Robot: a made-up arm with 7 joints.
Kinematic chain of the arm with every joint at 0, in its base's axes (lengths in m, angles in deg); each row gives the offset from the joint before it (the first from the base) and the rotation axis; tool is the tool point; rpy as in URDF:
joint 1: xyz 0 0 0.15 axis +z
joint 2: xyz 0 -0.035 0.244 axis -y
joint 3: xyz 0 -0.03 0.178 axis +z
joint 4: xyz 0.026 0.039 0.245 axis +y
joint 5: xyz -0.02 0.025 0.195 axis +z
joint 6: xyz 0 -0.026 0.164 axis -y
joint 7: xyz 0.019 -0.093 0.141 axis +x
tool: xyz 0 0 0 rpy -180 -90 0
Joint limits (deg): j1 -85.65..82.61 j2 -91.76..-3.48 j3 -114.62..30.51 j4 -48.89..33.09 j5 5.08..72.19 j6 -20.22..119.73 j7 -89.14..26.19
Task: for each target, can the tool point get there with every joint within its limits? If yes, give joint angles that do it. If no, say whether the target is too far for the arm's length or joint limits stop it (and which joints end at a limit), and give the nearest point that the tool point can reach.
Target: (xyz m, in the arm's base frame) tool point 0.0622 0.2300 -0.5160
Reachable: no: joint limits stop it (at a limit: joint 2, joint 4, joint 6) | nearest point 0.1972 0.7290 -0.0247 | short by 0.713 m
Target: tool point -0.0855 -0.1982 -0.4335
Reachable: no: joint limits stop it (at a limit: joint 1, joint 2, joint 4, joint 6) | nearest point -0.0246 -0.7578 -0.0247 | short by 0.696 m
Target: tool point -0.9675 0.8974 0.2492
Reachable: no: too far | nearest point -0.2406 0.7050 0.3315 | short by 0.756 m
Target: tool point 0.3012 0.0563 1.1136
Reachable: yes | joints 24.17 -35.76 -29.23 -9.95 18.16 96.92 -16.66
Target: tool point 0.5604 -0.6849 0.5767
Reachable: yes | joints -33.41 -73.66 -50.35 17.71 54.67 47.02 -76.13
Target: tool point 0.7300 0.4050 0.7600
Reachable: yes | joints 33.31 -70.82 -99.16 4.38 17.67 38.80 -22.66
